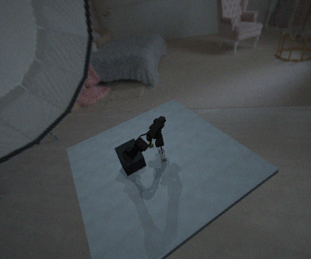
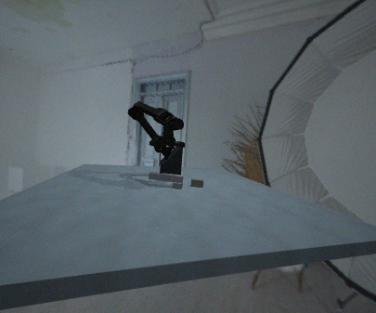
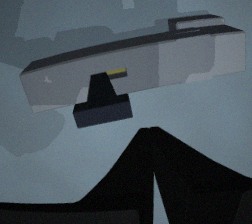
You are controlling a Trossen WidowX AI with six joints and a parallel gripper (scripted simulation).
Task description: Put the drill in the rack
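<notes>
Now: the drill 3 cm to the left of my gripper tip and 10 cm below it. Round my gripper tip: grey sleeve: 1 cm to the left, 10 cm below.
</notes>
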